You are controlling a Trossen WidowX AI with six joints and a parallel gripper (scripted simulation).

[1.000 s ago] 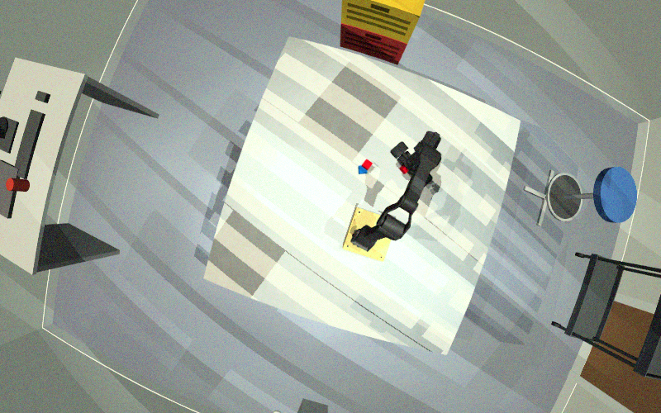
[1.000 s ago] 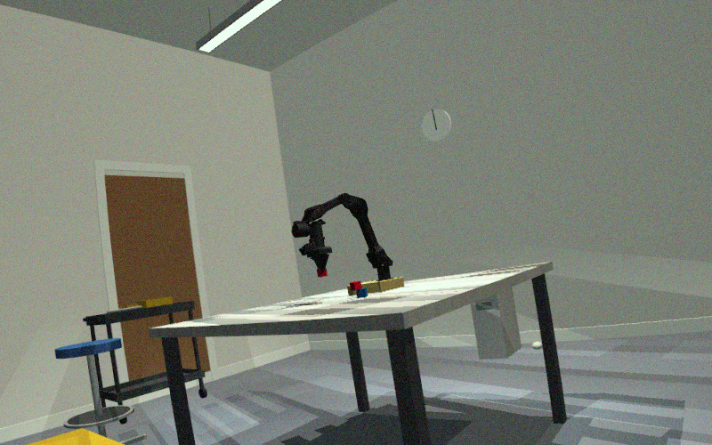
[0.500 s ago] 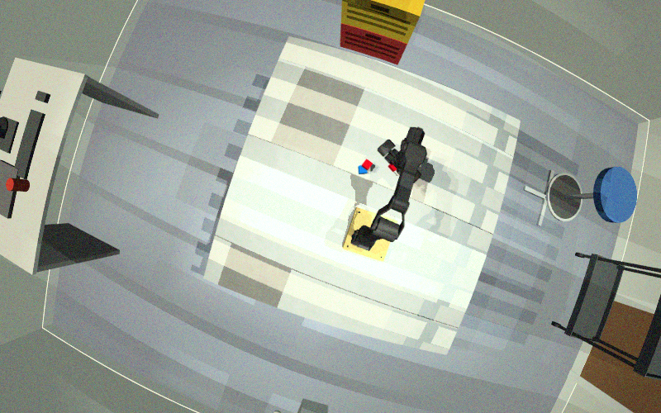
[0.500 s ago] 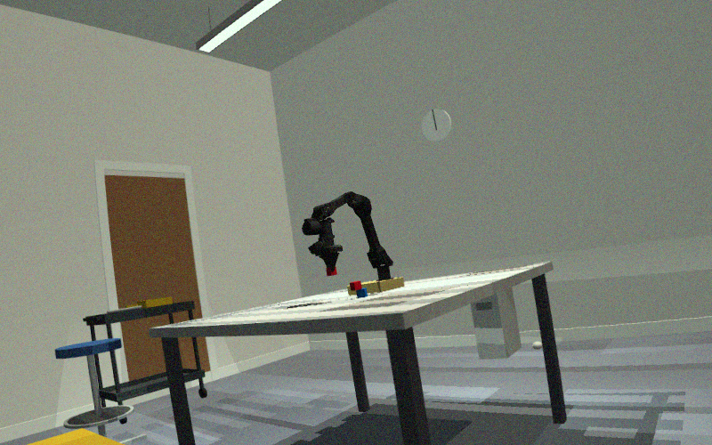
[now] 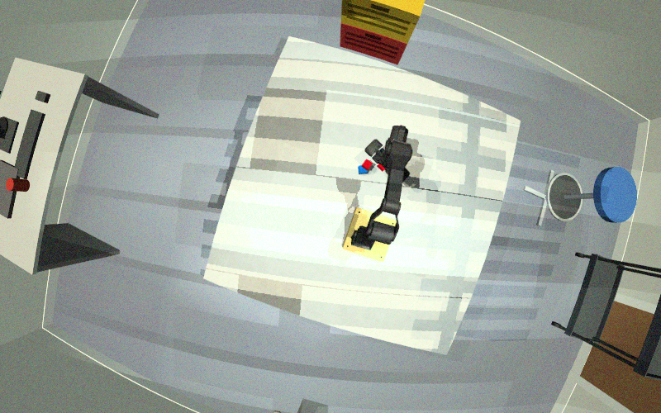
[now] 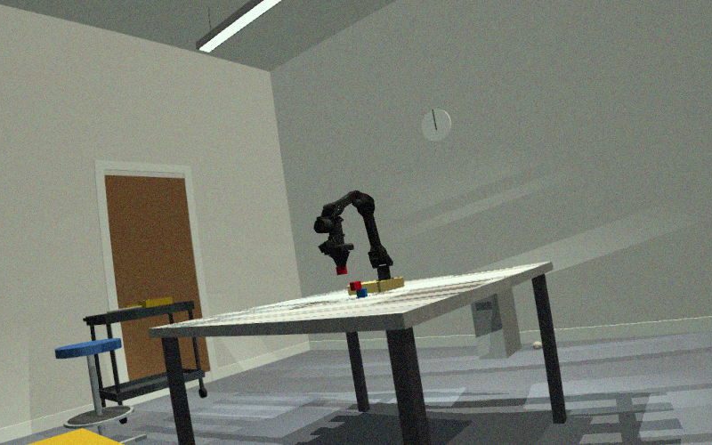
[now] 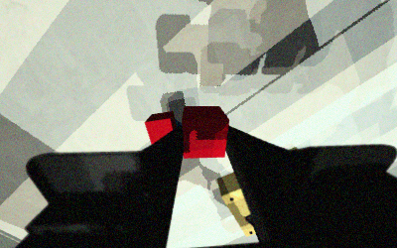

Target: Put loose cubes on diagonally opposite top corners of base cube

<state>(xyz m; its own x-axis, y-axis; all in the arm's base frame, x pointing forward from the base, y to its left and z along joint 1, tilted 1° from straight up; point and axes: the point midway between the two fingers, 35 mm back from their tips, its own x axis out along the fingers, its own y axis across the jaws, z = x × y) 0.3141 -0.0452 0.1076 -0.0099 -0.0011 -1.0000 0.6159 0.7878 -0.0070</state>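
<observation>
Now: the blue base cube 1 cm behind my gripper tip, 7 cm to the left of it and 11 cm below it.
</observation>
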